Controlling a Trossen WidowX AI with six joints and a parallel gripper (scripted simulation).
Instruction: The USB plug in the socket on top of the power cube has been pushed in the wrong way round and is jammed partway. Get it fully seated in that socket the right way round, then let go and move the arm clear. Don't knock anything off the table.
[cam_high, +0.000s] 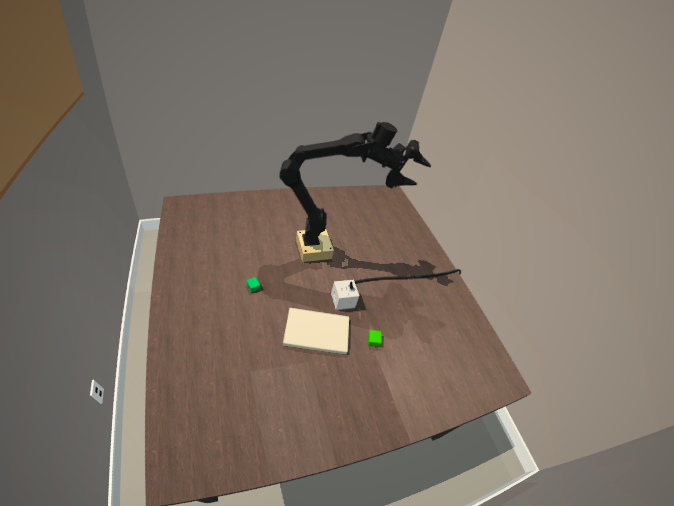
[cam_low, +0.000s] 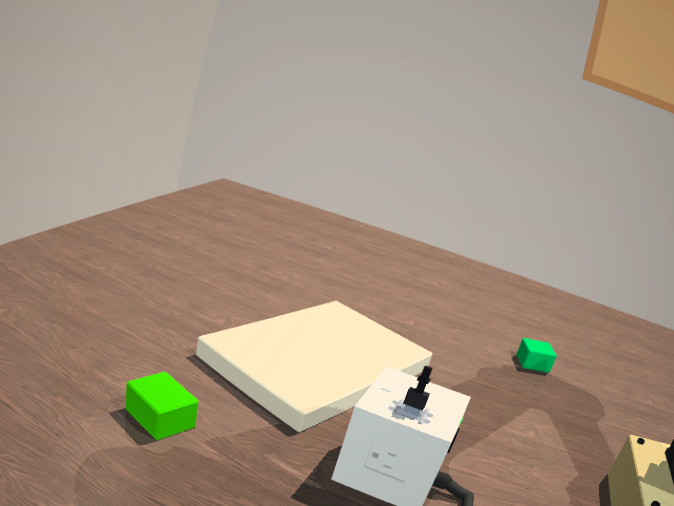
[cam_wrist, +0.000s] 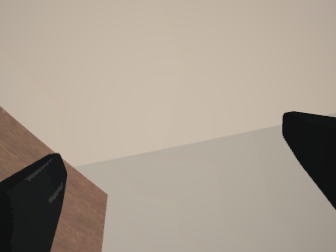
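Now: gripper tip 15 cm short of the black USB plug, 23 cm to the left of it and 37 cm above it. Round my gripper tip: USB socket 15 cm ahead, 23 cm to the right, 40 cm below; cream flat slab 27 cm ahead, 38 cm to the right, 46 cm below.
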